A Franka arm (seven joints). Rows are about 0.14 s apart.
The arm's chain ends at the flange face. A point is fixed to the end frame.
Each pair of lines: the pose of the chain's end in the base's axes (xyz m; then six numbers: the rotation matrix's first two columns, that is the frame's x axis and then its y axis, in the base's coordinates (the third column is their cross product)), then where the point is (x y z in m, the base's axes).
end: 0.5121 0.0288 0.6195 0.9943 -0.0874 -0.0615 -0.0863 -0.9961 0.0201
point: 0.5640 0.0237 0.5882
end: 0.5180 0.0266 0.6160 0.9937 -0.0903 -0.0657 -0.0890 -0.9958 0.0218
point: 0.5698 0.0213 0.5845
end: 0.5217 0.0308 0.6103 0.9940 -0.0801 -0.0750 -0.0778 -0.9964 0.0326
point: 0.5732 0.0257 0.5783
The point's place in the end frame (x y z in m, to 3 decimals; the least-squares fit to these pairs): 0.054 0.000 0.028
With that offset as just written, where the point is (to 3 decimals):
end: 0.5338 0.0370 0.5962 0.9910 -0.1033 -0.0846 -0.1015 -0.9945 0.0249
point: 0.585 0.031 0.564
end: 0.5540 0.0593 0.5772 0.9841 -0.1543 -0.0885 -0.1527 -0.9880 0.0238
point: 0.605 0.051 0.545
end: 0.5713 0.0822 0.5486 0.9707 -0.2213 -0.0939 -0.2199 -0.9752 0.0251
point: 0.621 0.070 0.516
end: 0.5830 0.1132 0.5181 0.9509 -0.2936 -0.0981 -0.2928 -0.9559 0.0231
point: 0.632 0.098 0.485
